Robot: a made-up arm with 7 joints.
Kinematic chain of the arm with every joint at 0, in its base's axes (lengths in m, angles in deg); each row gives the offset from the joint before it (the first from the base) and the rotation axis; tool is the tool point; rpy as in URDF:
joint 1: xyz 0 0 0.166 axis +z
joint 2: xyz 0 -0.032 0.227 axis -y
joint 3: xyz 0 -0.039 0.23 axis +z
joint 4: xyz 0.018 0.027 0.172 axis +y
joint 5: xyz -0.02 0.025 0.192 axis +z
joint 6: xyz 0 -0.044 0.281 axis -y
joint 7: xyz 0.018 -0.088 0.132 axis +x
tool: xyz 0 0 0 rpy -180 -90 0
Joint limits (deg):
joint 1: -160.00..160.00
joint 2: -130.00..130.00
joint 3: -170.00..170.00
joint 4: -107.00..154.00
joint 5: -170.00..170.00
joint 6: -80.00..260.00
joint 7: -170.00..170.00
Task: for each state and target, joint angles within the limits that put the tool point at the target. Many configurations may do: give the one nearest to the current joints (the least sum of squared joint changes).
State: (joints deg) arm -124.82 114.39 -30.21 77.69 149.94 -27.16 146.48
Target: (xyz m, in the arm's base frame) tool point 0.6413 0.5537 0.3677
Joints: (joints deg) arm -131.85 130.00 -4.64 67.46 150.87 -47.83 146.48
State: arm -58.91 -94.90 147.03 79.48 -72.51 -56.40 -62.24
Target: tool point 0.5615 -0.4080 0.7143
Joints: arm -61.43 -96.10 147.54 81.23 -71.91 -57.64 -62.24
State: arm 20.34 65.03 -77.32 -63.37 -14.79 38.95 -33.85
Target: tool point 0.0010 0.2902 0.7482
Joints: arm 10.14 62.90 -133.45 -101.41 -34.47 58.59 -33.85
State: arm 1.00 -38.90 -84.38 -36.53 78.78 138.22 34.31
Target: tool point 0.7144 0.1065 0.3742
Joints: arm -2.90 -92.08 -100.42 -51.83 82.76 150.08 34.31
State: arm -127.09 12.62 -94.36 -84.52 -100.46 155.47 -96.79
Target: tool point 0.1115 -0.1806 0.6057
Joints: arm -126.24 20.71 -96.83 -104.81 -95.36 164.41 -96.79
